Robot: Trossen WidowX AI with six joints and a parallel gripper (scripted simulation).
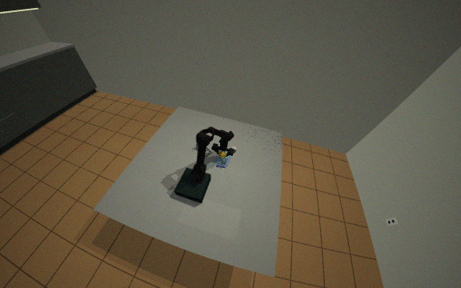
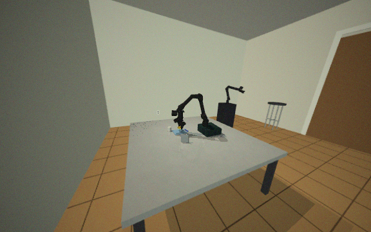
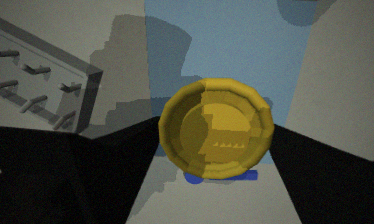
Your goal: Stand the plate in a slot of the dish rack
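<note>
Now: the light blue mat 50 mm below my gripper tip, 10 mm to the right of it and 10 mm ahead of it. From my gripper tip the other things lie so: grey dish rack (180 mm to the left, 20 mm below, 10 mm ahead); then white cup (120 mm ahead, 70 mm to the right, 20 mm below); then yellow plate (10 mm above).
</note>
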